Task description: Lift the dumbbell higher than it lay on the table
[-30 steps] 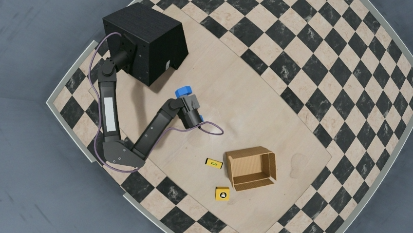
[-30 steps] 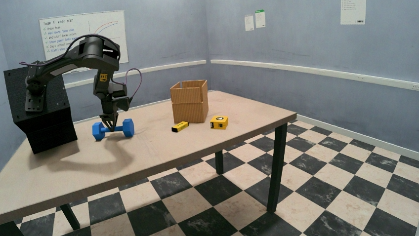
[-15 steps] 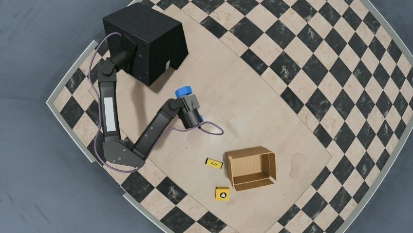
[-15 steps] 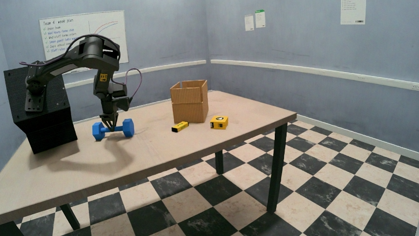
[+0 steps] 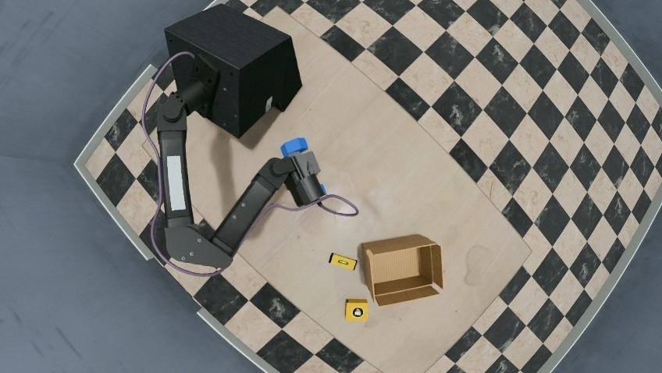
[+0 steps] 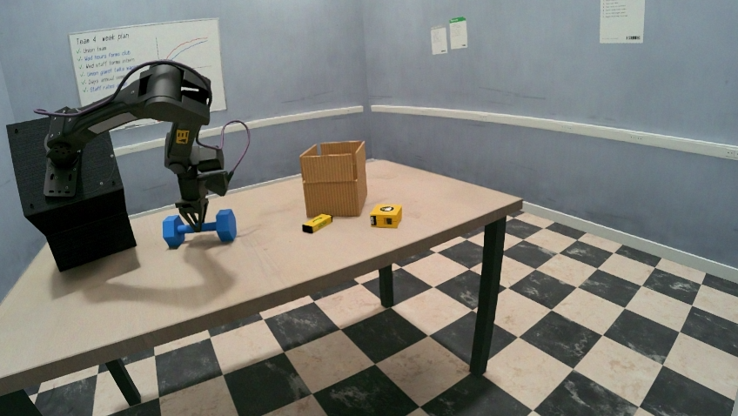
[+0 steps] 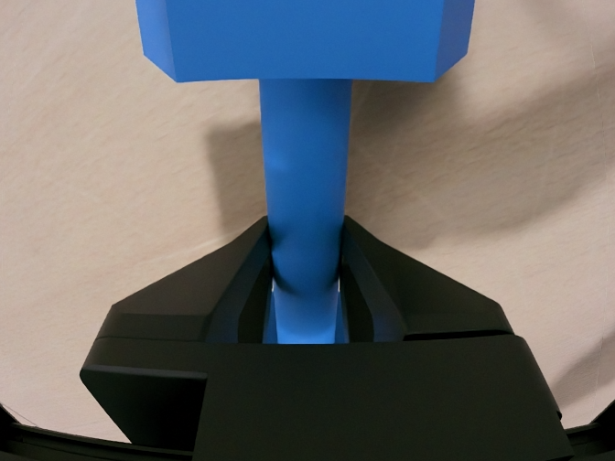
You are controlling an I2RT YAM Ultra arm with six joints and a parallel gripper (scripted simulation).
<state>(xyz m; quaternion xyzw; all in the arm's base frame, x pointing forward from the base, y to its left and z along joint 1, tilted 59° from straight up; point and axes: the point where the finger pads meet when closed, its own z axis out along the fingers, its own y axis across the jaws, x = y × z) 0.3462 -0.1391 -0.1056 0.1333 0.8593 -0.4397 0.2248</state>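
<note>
The blue dumbbell lies right at my hand. Also, from my hand: small yellow box: 45 cm ahead, 23 cm to the right, 2 cm below; then yellow spirit level: 30 cm ahead, 14 cm to the right, 3 cm below.
</note>
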